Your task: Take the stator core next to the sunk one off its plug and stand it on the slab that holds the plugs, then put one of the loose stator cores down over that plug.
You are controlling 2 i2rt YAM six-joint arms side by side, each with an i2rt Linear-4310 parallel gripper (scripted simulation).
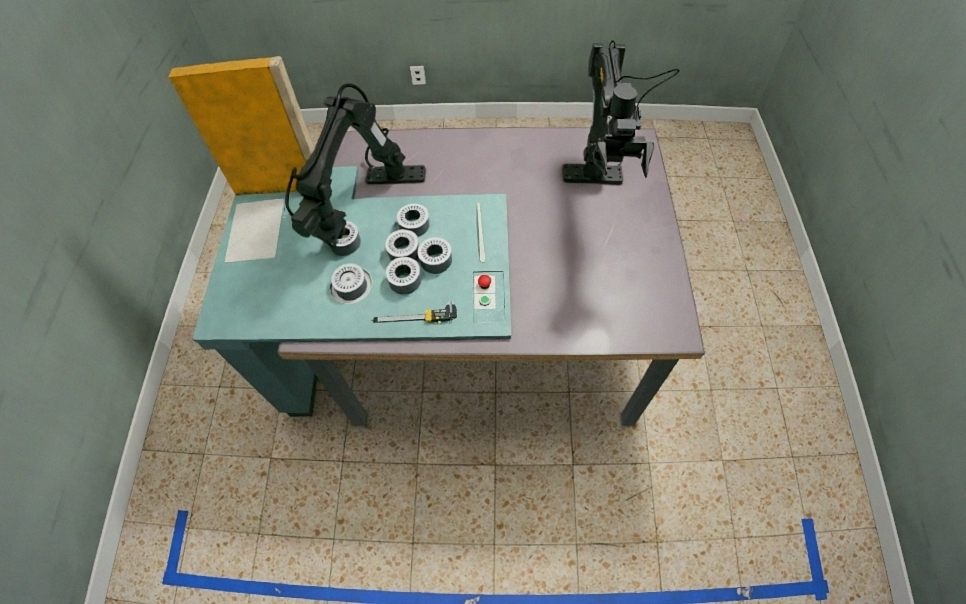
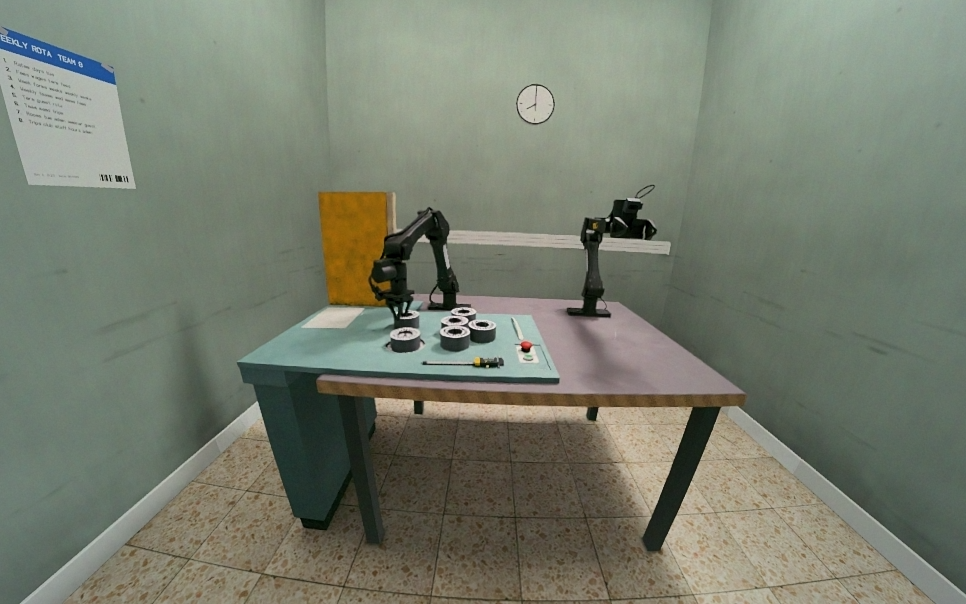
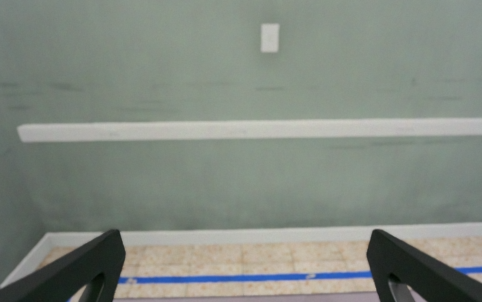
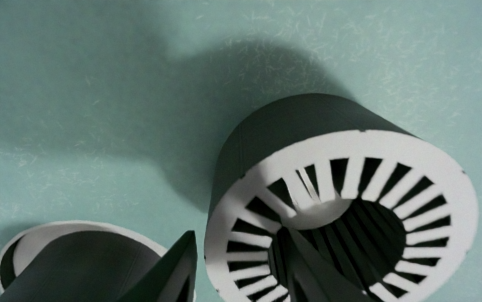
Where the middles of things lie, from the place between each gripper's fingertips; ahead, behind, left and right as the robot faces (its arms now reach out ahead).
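Plug [image 4: 322,214]: my right hand [image 1: 336,243] is 60 mm above it, 30 mm past it and 10 mm to the right of it. Counted from my right hand, orange panel [image 1: 246,111] 200 mm above, 250 mm to the right, 270 mm behind; pale sheet [image 1: 254,235] 50 mm below, 310 mm to the right, 90 mm behind.
Plug again: my left gripper [image 1: 626,174] is 410 mm above it, 90 mm past it and 780 mm to the left of it. Counted from my left hand, orange panel 150 mm below, 1040 mm to the right, 320 mm behind; pale sheet 400 mm below, 1100 mm to the right, 140 mm behind.
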